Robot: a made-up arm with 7 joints.
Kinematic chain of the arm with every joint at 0, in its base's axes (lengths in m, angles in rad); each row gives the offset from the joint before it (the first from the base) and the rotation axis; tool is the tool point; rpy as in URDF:
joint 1: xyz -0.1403 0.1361 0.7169 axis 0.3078 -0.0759 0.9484
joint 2: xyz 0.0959 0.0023 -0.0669 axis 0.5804 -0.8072 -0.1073
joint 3: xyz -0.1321 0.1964 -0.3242 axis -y
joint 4: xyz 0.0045 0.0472 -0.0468 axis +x
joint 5: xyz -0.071 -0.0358 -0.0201 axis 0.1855 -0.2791 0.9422
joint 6: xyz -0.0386 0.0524 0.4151 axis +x
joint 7: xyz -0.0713 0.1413 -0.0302 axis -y
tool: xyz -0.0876 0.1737 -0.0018 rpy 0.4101 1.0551 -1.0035
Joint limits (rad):
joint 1: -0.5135..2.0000
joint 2: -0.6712..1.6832
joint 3: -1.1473..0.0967
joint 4: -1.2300..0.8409
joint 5: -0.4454..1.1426
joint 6: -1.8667..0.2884
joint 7: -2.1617..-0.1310
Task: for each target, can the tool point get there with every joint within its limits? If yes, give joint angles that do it. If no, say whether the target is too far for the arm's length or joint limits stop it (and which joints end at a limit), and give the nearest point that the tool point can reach.
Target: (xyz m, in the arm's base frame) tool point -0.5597 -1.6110 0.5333
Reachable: no: too far | nearest point -0.4583 -0.6153 0.4500 | short by 1.004 m
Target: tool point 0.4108 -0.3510 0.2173
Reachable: no: joint limits stop it (at a limit: joint 1, joint 3, joint 4, joint 5, joint 6) | nearest point 0.2421 -0.2626 0.3277 | short by 0.220 m
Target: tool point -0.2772 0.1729 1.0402
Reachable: yes | joints 1.6514 0.8152 -0.7153 0.5737 -0.2781 0.0068 -1.5628
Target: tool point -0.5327 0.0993 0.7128
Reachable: yes | joints 1.5056 0.2926 -0.2565 0.6045 -0.1068 -0.8273 -1.4674
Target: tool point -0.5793 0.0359 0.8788
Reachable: yes | joints 1.0833 -0.2475 -0.1259 0.3295 0.2235 0.0810 -0.9196
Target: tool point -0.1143 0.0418 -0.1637
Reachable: no: joint limits stop it (at a limit: joint 1, joint 3, joint 4, joint 5, joint 6) | nearest point -0.1634 0.0167 -0.0199 | short by 0.154 m
